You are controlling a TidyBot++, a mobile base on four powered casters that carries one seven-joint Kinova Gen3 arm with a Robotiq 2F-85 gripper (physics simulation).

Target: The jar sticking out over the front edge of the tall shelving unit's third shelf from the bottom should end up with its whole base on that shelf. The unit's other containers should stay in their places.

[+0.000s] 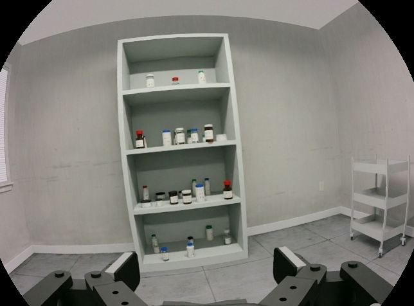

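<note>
The tall grey-white shelving unit stands ahead against the wall. Its third shelf from the bottom holds a red-capped brown bottle at the left, a blue-capped white bottle, a white-lidded clear jar near the middle, a white-capped dark brown jar right of the middle and a low white jar at the right. Smaller containers stand partly hidden behind them. Which jar overhangs the front edge is too small to tell. My gripper is open and empty, well short of the unit.
Other bottles and jars stand on the top shelf, the second shelf and the bottom shelf. A white three-tier cart stands at the right near the wall. Part of a window shows at the far left.
</note>
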